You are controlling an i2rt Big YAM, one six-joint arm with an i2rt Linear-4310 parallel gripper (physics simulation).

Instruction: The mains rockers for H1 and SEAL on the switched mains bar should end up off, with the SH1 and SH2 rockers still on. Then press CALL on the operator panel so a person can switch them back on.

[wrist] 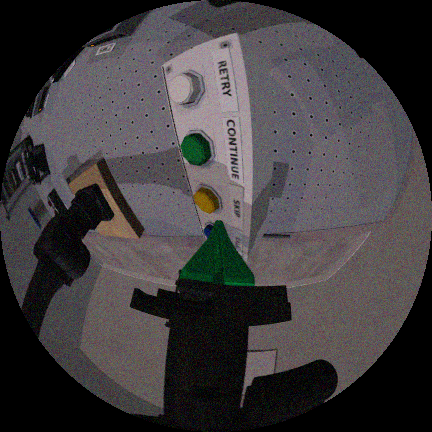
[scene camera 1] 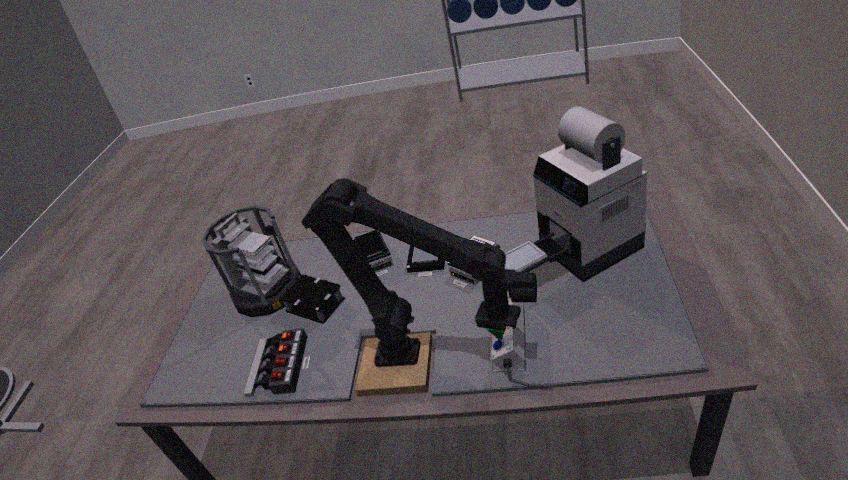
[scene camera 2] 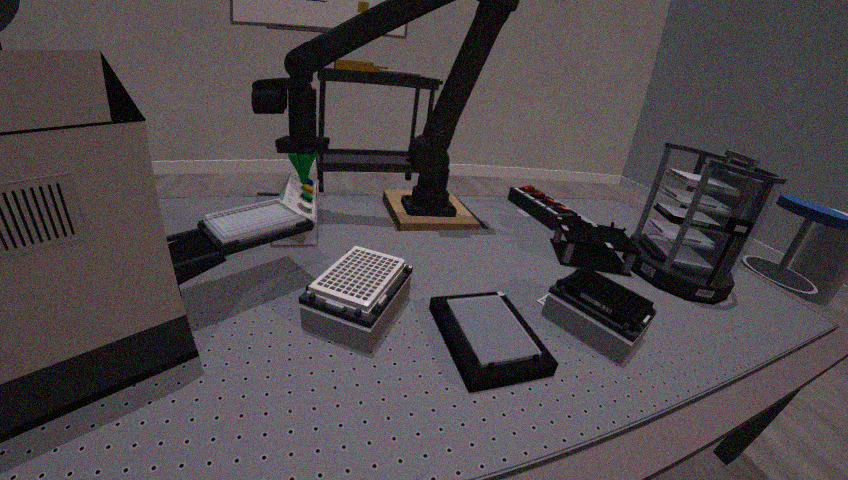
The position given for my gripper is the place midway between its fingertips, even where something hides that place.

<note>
My gripper [scene camera 2: 304,183] is shut and touches a button box [scene camera 2: 303,197]. Also in view: a rack tower [scene camera 2: 732,199] and a tray [scene camera 2: 235,246].
My gripper shows as well in the wrist view [wrist: 217,223] and in scene camera 1 [scene camera 1: 500,338]. The button box also shows in the wrist view [wrist: 219,93] and in scene camera 1 [scene camera 1: 511,356]. The rack tower also shows in scene camera 1 [scene camera 1: 251,298].
</note>
